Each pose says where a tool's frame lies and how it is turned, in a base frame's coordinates. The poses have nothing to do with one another.
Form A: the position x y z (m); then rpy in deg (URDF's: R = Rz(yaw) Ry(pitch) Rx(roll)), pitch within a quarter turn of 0, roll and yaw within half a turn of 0.
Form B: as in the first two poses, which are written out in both.
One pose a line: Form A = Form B
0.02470, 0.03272, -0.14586, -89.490, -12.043, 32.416 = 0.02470, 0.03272, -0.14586, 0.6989, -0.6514, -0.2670, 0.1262
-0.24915, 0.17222, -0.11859, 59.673, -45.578, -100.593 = -0.24915, 0.17222, -0.11859, 0.6591, 0.0345, -0.5675, -0.4922
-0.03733, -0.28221, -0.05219, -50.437, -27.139, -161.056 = -0.03733, -0.28221, -0.05219, 0.0461, -0.2775, 0.3736, -0.8839
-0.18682, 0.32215, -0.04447, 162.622, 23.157, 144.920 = -0.18682, 0.32215, -0.04447, 0.2338, 0.2629, 0.9325, 0.0813
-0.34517, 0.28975, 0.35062, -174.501, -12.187, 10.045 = -0.34517, 0.28975, 0.35062, 0.0568, -0.9889, -0.0920, -0.1014
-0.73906, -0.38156, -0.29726, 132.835, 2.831, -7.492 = -0.73906, -0.38156, -0.29726, 0.3976, 0.9149, -0.0500, -0.0487
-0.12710, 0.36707, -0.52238, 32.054, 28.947, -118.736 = -0.12710, 0.36707, -0.52238, 0.4148, 0.3429, -0.1076, -0.8359
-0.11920, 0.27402, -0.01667, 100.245, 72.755, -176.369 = -0.11920, 0.27402, -0.01667, 0.4386, -0.3997, 0.6055, 0.5304
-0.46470, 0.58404, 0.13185, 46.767, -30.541, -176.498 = -0.46470, 0.58404, 0.13185, 0.1315, -0.2299, -0.3901, -0.8819
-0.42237, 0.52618, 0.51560, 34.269, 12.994, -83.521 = -0.42237, 0.52618, 0.51560, 0.6860, 0.2904, -0.1143, -0.6572
